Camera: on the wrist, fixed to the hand. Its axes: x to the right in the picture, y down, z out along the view.
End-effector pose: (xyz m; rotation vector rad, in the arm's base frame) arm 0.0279 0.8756 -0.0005 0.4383 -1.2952 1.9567
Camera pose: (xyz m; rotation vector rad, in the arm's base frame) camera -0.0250 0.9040 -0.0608 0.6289 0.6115 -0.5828
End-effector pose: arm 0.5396 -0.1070 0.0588 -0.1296 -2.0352 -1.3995
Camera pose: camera 0.5844 -0.1184 0.1303 -2.4021 -0.0206 0.7946
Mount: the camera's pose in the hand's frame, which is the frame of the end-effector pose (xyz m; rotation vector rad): 0.0084 0.0714 -0.0456 0.1406 0.8344 -3.0036
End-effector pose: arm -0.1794 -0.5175 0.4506 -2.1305 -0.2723 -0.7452
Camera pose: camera -0.1605 -0.5981 0.4306 -0.5384 1.9983 1.7486
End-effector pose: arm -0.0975 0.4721 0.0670 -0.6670 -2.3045 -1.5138
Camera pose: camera -0.0666 0.4560 0.1447 -2.4609 0.5770 0.4761
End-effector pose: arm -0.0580 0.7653 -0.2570 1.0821 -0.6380 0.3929
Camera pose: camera -0.0805 0.8370 -0.2170 0.7591 1.9168 -1.6737
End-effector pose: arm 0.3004 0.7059 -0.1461 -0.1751 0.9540 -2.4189
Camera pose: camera 0.3100 0.6852 -0.2281 0.1814 0.0574 0.6046
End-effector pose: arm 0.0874 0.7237 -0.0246 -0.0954 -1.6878 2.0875
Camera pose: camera 0.0735 0.7579 -0.1013 0.8217 0.1134 -0.3957
